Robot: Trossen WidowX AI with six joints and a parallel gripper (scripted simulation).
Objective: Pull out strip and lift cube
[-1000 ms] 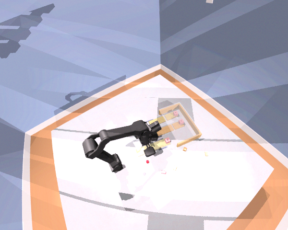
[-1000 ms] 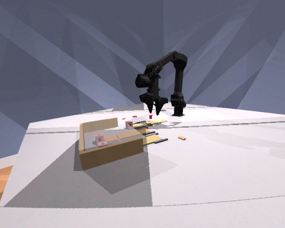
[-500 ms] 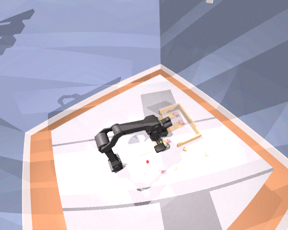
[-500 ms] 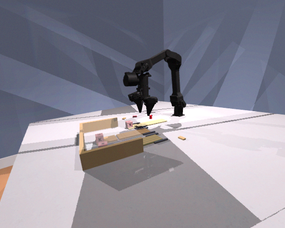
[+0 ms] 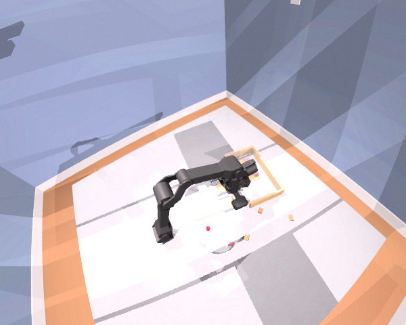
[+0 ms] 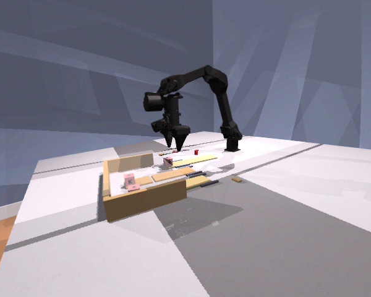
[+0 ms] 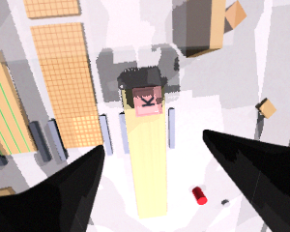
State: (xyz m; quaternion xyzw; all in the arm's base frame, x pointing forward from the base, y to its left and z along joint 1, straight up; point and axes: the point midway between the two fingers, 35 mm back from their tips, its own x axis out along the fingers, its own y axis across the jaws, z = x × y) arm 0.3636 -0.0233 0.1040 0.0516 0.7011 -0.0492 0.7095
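My gripper tip is now 170 mm past the red block, 60 mm above it and 50 mm to the left of it.
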